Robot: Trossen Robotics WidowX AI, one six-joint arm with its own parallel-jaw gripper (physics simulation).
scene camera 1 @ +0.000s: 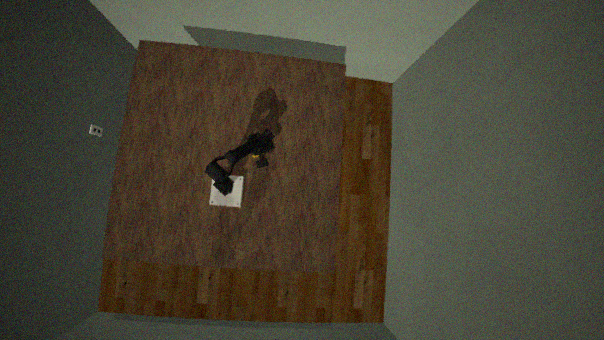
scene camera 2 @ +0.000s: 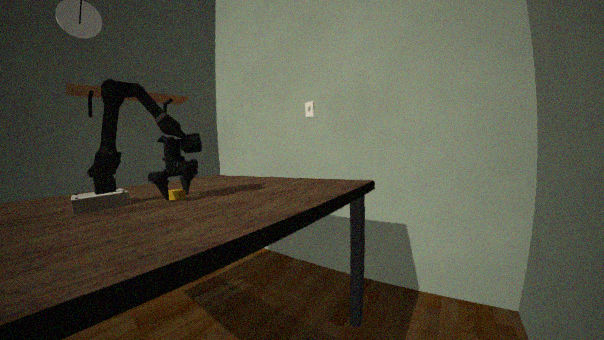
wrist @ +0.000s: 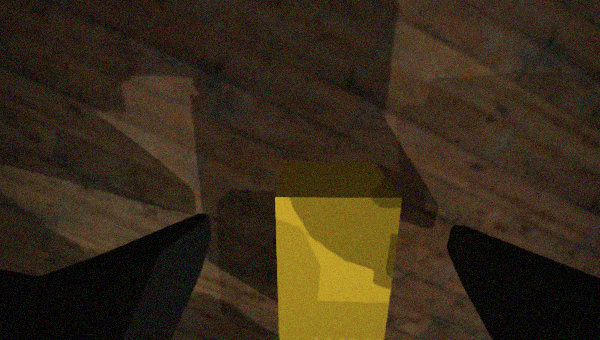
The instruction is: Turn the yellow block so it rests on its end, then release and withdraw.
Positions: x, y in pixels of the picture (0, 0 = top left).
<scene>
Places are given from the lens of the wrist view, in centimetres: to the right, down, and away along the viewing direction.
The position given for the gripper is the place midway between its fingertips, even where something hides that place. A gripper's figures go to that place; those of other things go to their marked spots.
gripper [wrist: 331, 232]: 1, 2, 11
yellow block [wrist: 337, 223]: 1, 1, 8
</scene>
